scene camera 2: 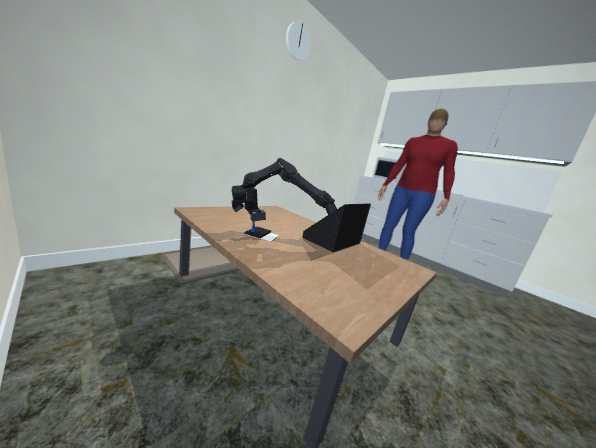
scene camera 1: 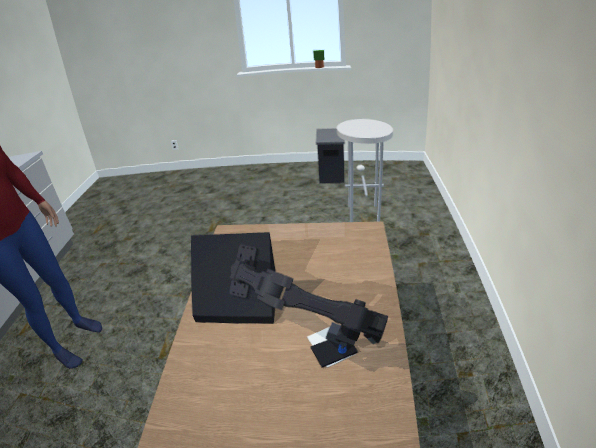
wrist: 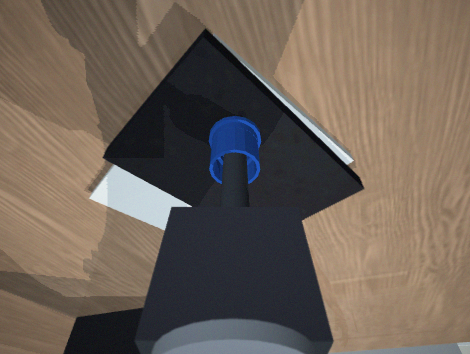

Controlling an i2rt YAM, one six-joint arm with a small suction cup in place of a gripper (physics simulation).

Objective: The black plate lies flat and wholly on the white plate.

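Pixels of known places: hand, its tool point: point(scene camera 2: 254, 232) point(scene camera 1: 341, 351) point(wrist: 235, 133); arm's base, origin of its link: point(scene camera 2: 334, 216).
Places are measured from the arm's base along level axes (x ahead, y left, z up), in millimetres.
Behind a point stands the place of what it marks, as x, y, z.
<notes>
A square black plate point(scene camera 1: 325, 357) @(352, -248, -153) point(scene camera 2: 256, 233) @(406, -175, -152) point(wrist: 178, 114) @(428, -183, -152) sits over a square white plate point(scene camera 1: 317, 337) @(308, -154, -163) point(scene camera 2: 271, 236) @(326, -143, -163) point(wrist: 130, 196) @(359, -117, -163) on the right side of the wooden table point(scene camera 1: 269, 395) @(191, -424, -169). The two do not line up. In the wrist view a wide white corner shows at the lower left and a thin white strip along the upper right edge. My blue suction cup point(scene camera 1: 342, 348) @(403, -209, -162) point(scene camera 2: 252, 228) point(wrist: 234, 133) presses on the middle of the black plate and is shut on it. I cannot tell whether the black plate touches the white one.
The arm's black base box point(scene camera 1: 216, 284) @(-103, -55, -36) point(scene camera 2: 336, 231) @(89, 113, -50) stands at the table's left back. A person point(scene camera 1: 18, 231) point(scene camera 2: 421, 183) stands by the grey cabinets. A round stool point(scene camera 1: 364, 130) and a black bin point(scene camera 1: 330, 154) stand beyond the table's far end.
</notes>
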